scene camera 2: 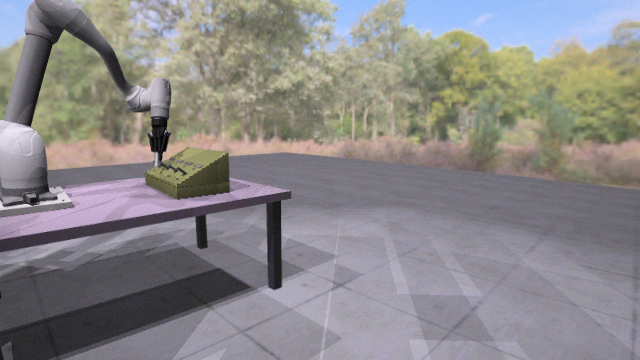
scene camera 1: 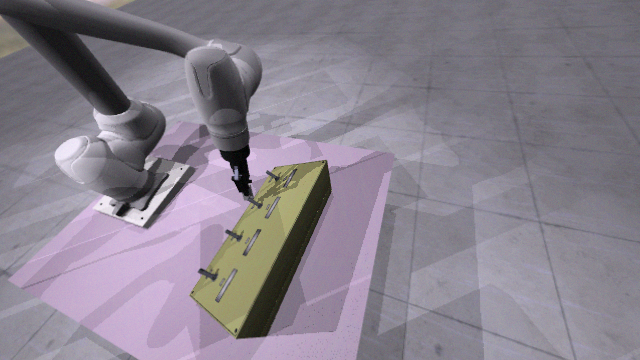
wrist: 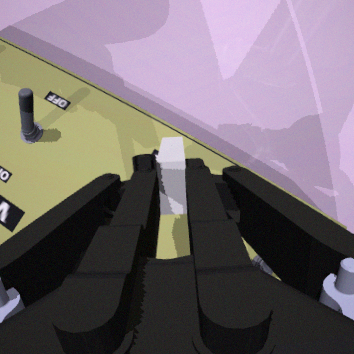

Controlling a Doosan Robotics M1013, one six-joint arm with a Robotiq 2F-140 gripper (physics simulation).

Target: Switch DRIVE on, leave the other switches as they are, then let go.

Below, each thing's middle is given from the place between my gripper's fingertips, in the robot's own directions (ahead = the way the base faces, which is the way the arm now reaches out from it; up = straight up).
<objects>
Now: the sloped switch box (scene camera 1: 252,273) 10 cm ahead of my hand, 9 cm to the right of it and 3 cm below it.
</objects>
